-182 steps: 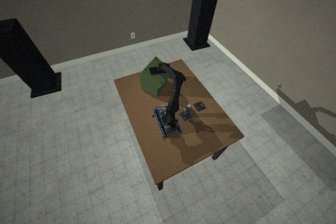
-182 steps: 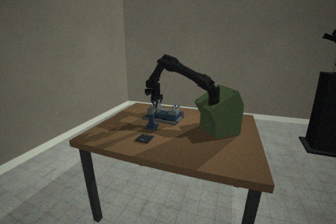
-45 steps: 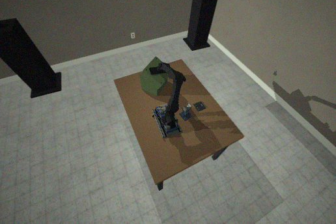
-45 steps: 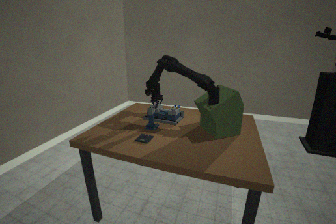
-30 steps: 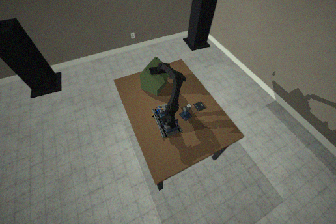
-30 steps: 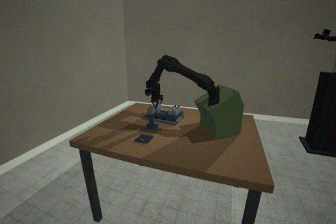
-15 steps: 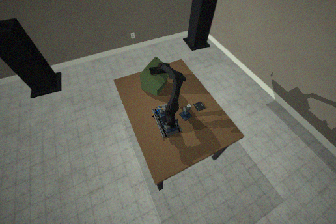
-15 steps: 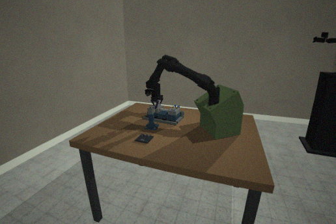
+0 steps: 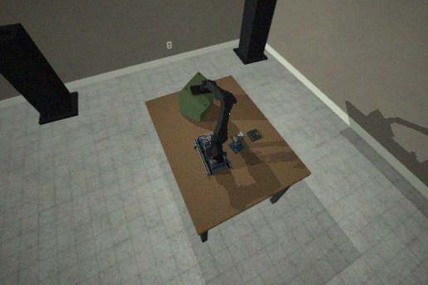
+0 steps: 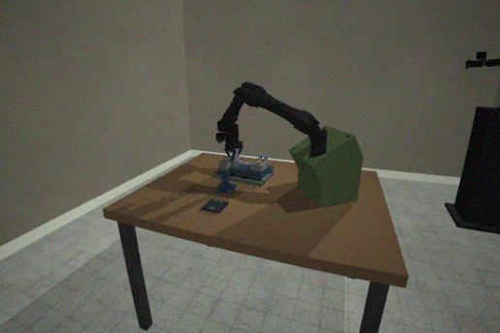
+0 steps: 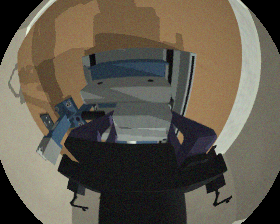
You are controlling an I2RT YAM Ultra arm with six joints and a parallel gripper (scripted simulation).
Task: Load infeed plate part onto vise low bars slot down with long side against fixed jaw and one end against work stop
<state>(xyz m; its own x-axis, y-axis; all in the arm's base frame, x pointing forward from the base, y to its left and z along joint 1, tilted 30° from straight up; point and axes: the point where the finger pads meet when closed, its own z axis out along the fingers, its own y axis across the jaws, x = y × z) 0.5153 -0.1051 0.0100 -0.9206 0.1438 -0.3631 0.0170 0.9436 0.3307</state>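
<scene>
The part is right at my hand. Also, from my hand: vise: 7 cm behind, 5 cm below, 2 cm to the left; then infeed plate: 39 cm to the left, 11 cm behind, 9 cm below.
</scene>
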